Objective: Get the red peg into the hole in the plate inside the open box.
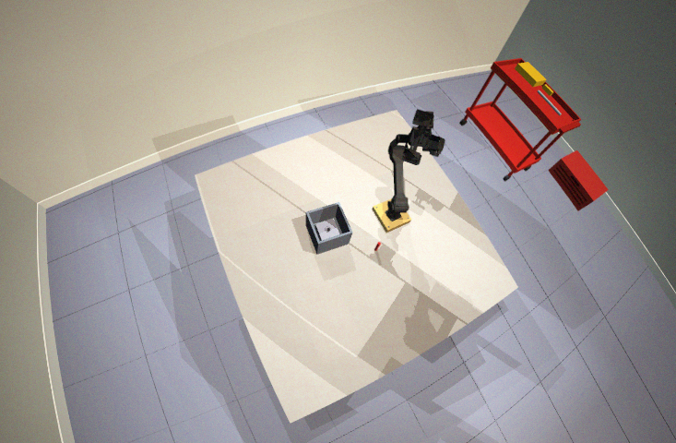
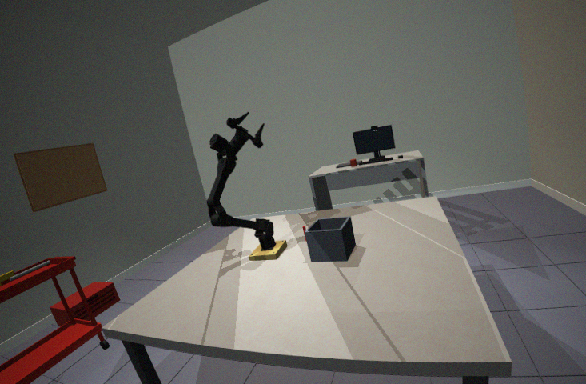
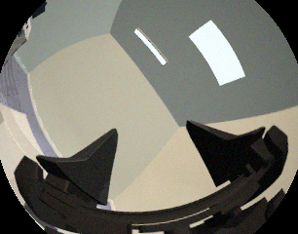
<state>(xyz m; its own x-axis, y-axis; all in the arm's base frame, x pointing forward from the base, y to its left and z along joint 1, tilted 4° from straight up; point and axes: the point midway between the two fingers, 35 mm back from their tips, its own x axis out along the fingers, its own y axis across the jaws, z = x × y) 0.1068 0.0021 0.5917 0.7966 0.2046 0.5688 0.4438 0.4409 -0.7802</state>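
My gripper tip is 6 cm short of the red peg, 13 cm to the right of it and 61 cm above it. From my gripper tip the other things lie so: pale plate 23 cm ahead, 4 cm to the right, 60 cm below.
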